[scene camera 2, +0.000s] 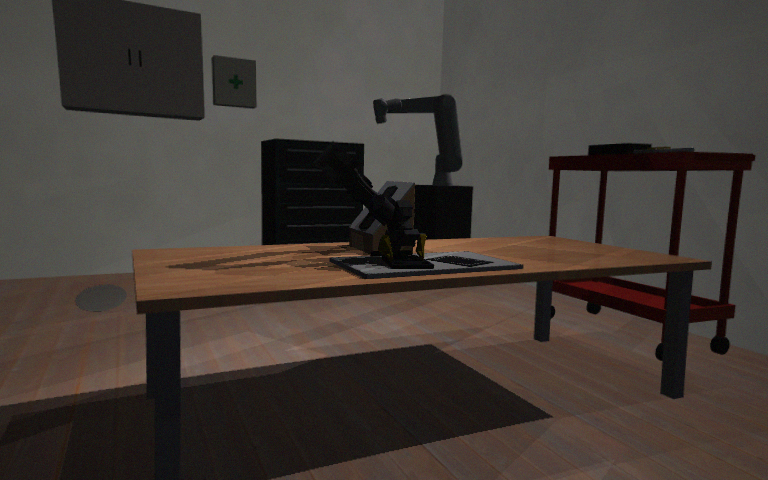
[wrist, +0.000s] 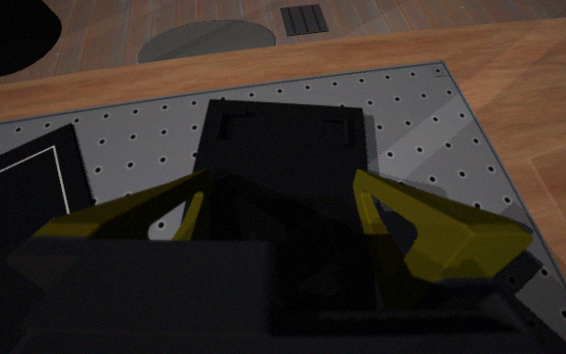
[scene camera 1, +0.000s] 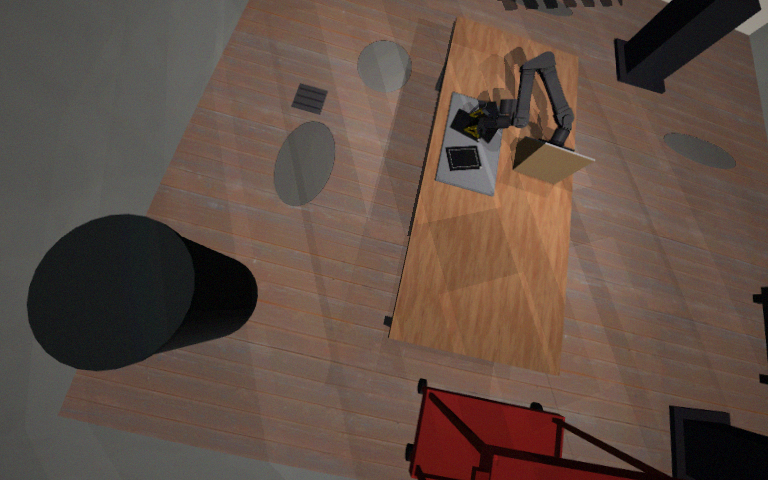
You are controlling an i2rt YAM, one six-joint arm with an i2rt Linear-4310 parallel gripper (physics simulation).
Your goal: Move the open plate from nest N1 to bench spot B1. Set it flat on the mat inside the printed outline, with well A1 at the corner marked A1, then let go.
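Pixels of known places: gripper, fingertip midpoint: [scene camera 2: 407, 259] [wrist: 282, 177] [scene camera 1: 467, 122]; arm's base at its link origin: [scene camera 1: 554, 145].
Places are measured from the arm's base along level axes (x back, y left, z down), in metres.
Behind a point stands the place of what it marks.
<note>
My gripper [scene camera 1: 474, 122] {x -0.395, y -0.116, z 0.125 m} [scene camera 2: 404, 257] {x -0.395, y -0.116, z 0.125 m} [wrist: 282, 177] {x -0.395, y -0.116, z 0.125 m} is open, its yellow fingers low on either side of a black nest [scene camera 1: 461, 120] {x -0.423, y -0.123, z 0.130 m} [scene camera 2: 408, 264] {x -0.446, y -0.145, z 0.130 m} [wrist: 285, 135] {x -0.428, y -0.126, z 0.131 m}. Two raised corner brackets show at the nest's far end in the wrist view. The open plate cannot be made out; the space between the fingers is in deep shadow and partly hidden by the gripper body. The black mat [scene camera 1: 463, 158] {x -0.390, y 0.084, z 0.140 m} [scene camera 2: 459, 260] {x -0.388, y 0.081, z 0.141 m} [wrist: 20, 220] {x -0.412, y 0.072, z 0.141 m} with a thin white outline lies beside the nest, at the left in the wrist view. The A1 corner mark is not readable.
Nest and mat are on a grey perforated board [scene camera 1: 472, 182] {x -0.333, y 0.202, z 0.142 m} [scene camera 2: 501, 264] {x -0.488, y 0.165, z 0.142 m} [wrist: 425, 107] {x -0.434, y -0.252, z 0.142 m} near the long edge of the wooden table [scene camera 1: 481, 271] {x -0.247, y 0.628, z 0.155 m} [scene camera 2: 226, 277] {x -0.320, y -0.626, z 0.155 m}. A tilted tan panel [scene camera 1: 555, 162] {x 0.000, y 0.091, z -0.004 m} stands by the arm's base. A red cart [scene camera 1: 453, 418] [scene camera 2: 651, 163] stands beyond one table end.
</note>
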